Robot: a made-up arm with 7 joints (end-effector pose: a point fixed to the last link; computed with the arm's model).
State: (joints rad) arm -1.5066 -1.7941 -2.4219 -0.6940 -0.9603 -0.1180 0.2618
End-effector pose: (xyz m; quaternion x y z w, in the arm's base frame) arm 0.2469 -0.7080 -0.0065 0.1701 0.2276 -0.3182 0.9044
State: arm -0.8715 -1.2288 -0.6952 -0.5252 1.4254 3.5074 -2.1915
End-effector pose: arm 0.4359 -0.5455 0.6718 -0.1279 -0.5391 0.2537 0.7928
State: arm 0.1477 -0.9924 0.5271 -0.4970 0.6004 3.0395 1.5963
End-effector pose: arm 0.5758 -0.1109 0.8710 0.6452 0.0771 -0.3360 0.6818
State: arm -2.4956 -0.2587 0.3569 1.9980 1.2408 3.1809 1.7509
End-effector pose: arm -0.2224 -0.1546 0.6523 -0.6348 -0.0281 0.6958 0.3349
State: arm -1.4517 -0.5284 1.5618 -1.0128 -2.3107 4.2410 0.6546
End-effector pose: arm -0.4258 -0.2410 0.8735 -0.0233 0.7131 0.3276 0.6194
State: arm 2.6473 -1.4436 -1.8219 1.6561 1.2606 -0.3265 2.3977
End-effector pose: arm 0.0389 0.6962 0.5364 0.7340 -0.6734 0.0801 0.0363
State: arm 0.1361 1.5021 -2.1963 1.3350 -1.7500 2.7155 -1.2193
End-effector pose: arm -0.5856 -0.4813 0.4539 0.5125 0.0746 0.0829 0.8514
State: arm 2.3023 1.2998 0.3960 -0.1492 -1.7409 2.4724 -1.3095
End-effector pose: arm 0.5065 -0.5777 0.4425 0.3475 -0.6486 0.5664 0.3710
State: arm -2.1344 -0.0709 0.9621 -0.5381 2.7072 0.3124 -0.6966
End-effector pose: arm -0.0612 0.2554 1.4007 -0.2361 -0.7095 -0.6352 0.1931
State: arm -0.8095 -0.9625 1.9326 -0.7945 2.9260 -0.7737 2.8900
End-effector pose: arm -0.0002 -0.7877 0.8856 -0.6896 -0.4968 0.0985 0.5176
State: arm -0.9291 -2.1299 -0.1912 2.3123 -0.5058 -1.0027 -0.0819
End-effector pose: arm -0.2479 -0.1083 0.1143 0.2898 -0.2509 0.8752 0.2950
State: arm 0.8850 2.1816 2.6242 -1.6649 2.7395 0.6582 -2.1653
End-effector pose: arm -0.0300 -0.7737 0.4713 0.3101 0.2232 0.7618 0.5231
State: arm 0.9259 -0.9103 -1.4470 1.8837 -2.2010 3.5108 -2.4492
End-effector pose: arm 0.6050 0.1484 0.6437 -0.6873 0.6513 0.3213 0.0136
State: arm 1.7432 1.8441 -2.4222 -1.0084 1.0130 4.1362 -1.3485
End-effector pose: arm 0.1695 -0.7370 0.4280 -0.6615 -0.5630 -0.2607 0.4213
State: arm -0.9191 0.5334 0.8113 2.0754 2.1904 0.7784 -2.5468
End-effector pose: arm 0.2865 0.0229 0.6542 0.5428 0.4000 0.7353 0.0690
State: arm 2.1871 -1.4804 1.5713 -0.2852 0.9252 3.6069 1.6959
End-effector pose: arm -0.3751 0.6379 0.5323 -0.0130 0.9390 -0.1085 0.3262
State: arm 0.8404 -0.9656 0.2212 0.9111 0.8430 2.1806 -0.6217
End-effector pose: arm 0.5913 0.4426 0.5899 -0.6878 -0.0556 -0.6588 0.2997
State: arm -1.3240 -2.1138 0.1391 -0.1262 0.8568 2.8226 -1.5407
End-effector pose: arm -0.0026 -0.6412 0.0517 0.3623 -0.4396 0.0824 0.8178
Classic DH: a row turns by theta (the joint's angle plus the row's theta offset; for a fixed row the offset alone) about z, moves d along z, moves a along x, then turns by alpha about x. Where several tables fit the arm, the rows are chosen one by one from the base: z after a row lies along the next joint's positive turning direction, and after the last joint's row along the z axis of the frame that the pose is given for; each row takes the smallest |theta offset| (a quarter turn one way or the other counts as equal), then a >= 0, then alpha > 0; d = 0 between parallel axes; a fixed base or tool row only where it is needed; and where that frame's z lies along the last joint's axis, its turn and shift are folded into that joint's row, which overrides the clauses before.
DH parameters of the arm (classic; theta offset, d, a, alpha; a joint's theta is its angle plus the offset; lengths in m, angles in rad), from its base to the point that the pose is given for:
joint 1: 0 0.443 0 1.5708
joint 2: 0 0.0946 0 -1.5708
joint 3: 0 0.455 0.017 -1.5708
joint 4: 0 0.0566 -0.025 1.5708
joint 5: 0 0.4031 0 1.5708
joint 6: 1.5708 0.1166 0.1377 1.5708
joint 7: 0 0.0188 0 0

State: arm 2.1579 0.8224 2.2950 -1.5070 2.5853 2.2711 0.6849
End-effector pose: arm 0.5183 -0.0873 0.9548 -0.1640 0.0234 -0.5881 0.7916
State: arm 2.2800 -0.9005 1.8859 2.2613 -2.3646 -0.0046 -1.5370
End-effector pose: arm -0.2584 -0.2392 0.7875 -0.7313 -0.0071 0.6725 0.1136
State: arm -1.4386 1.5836 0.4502 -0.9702 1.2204 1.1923 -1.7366
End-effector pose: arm -0.4297 0.7029 0.1626 -0.7801 0.5327 0.2151 0.2477
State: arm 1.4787 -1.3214 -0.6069 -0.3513 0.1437 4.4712 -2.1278
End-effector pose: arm 0.2051 0.7815 0.6628 0.0266 -0.8106 0.5848 0.0162
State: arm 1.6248 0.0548 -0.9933 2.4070 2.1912 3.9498 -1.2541
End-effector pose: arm 0.1414 0.2677 0.6810 0.5145 -0.3556 0.2255 0.7470
